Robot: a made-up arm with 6 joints.
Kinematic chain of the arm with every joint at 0, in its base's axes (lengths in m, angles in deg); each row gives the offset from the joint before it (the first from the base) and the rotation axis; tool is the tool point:
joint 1: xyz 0 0 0.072 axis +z
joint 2: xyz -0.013 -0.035 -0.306 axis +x
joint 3: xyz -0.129 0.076 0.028 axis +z
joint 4: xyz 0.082 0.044 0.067 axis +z
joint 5: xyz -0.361 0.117 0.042 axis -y
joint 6: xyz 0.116 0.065 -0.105 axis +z
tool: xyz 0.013 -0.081 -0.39
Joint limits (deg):
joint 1: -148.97..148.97
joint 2: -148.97..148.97
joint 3: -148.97..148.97
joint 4: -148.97..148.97
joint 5: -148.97..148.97
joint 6: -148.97..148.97
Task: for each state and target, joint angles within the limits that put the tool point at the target. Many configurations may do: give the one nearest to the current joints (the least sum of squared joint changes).
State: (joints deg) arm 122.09 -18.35 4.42 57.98 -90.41 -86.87
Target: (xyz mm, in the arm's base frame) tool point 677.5 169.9 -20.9
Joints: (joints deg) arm 117.84 -24.15 24.25 71.18 -69.82 -82.52
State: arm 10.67 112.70 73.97 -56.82 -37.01 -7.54
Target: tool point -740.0 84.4 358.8
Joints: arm -3.73 105.88 57.01 -81.09 -56.98 -8.69
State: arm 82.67 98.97 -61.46 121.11 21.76 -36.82
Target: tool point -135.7 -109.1 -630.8
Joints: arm 87.46 56.61 -43.00 142.57 0.90 -38.77
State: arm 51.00 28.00 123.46 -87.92 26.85 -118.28
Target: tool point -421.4 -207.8 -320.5
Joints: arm 63.79 25.60 128.55 -86.16 40.35 -112.47
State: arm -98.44 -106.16 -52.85 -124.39 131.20 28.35
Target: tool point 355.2 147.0 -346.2
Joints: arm -89.24 -116.54 -52.13 -127.11 102.74 22.24
